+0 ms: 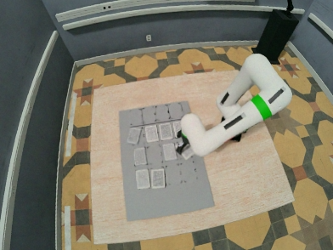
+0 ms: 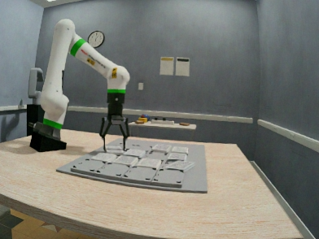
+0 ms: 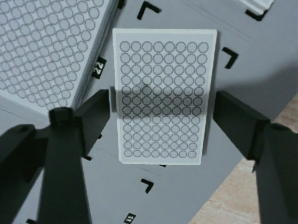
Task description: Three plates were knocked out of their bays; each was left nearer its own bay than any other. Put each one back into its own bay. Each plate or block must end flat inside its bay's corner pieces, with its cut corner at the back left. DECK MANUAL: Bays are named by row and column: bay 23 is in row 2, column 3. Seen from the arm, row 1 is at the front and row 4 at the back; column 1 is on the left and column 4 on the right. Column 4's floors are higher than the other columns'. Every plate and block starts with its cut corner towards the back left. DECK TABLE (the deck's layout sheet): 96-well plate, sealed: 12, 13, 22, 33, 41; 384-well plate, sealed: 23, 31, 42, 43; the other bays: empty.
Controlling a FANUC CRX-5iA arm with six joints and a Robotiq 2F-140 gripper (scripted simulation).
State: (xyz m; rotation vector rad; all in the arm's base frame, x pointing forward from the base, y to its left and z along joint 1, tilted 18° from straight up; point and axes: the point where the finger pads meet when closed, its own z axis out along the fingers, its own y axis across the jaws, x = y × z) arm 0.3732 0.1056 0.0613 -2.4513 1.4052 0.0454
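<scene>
Now: hand 2 cm above the plate.
</scene>
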